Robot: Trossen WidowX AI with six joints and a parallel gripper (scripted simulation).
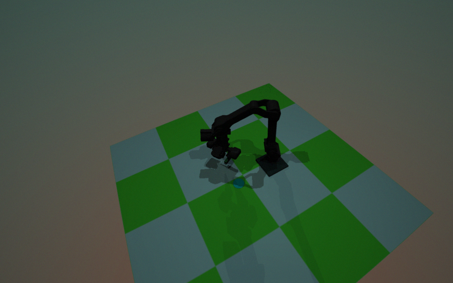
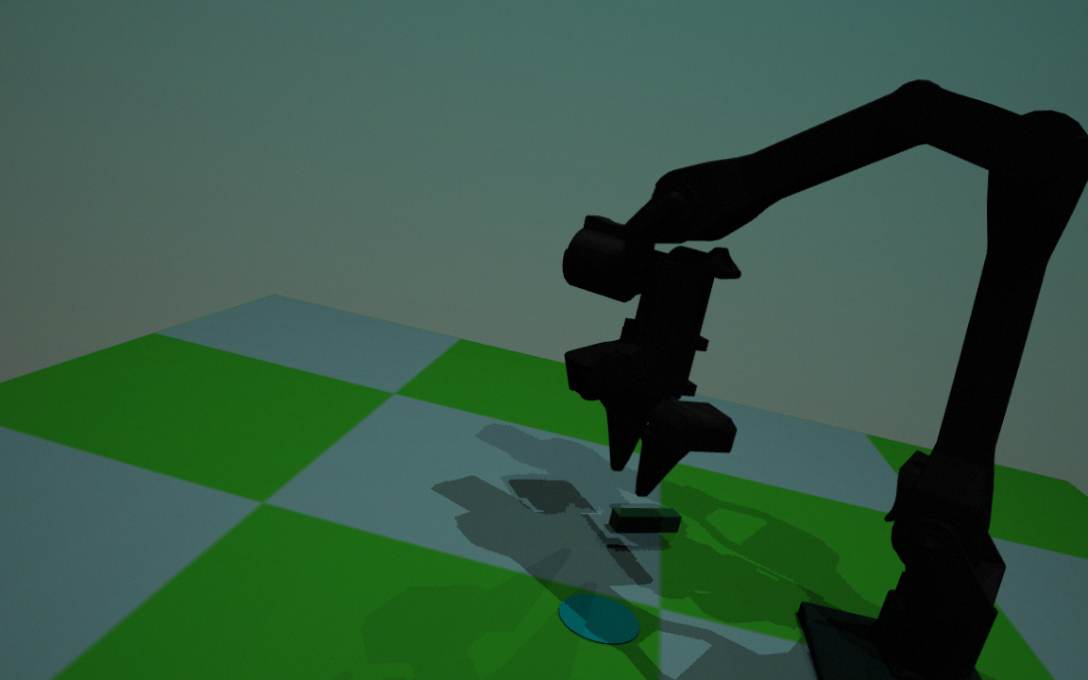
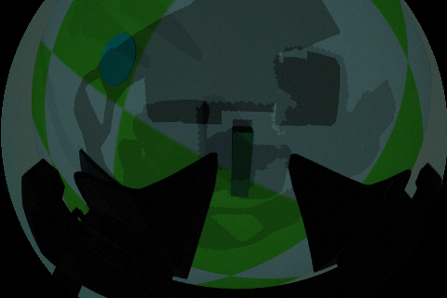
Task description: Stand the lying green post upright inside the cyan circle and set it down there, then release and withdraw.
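The green post lies 2 cm behind my gripper tip and 3 cm below it. The rest, counted from my gripper tip: cyan circle 1 cm ahead, 16 cm to the left, 4 cm below.
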